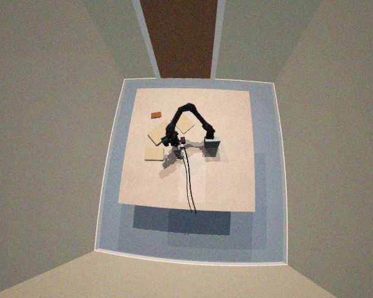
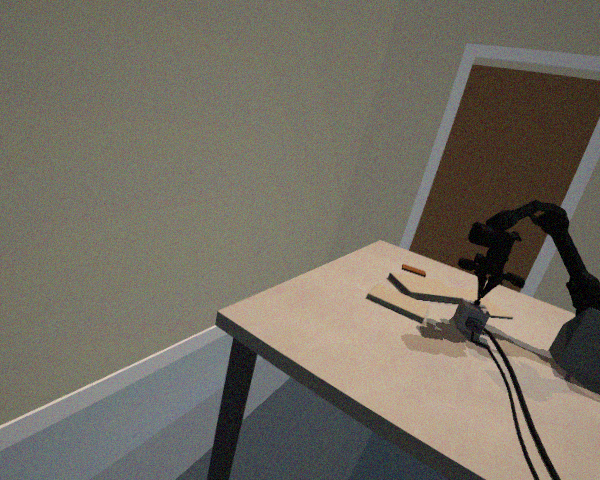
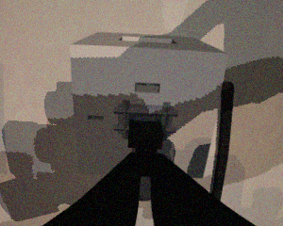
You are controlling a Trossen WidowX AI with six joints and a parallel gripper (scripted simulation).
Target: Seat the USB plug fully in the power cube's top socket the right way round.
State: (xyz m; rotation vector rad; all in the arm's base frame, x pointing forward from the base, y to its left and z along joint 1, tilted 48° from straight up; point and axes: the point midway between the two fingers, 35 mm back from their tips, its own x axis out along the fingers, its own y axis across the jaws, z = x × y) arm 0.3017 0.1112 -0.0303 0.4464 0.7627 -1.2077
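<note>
My gripper tip is now 2 cm above the USB plug. The rest, counted from my gripper tip: USB socket: 4 cm below; then small orange block: 35 cm to the right, 28 cm ahead, 10 cm below.
</note>
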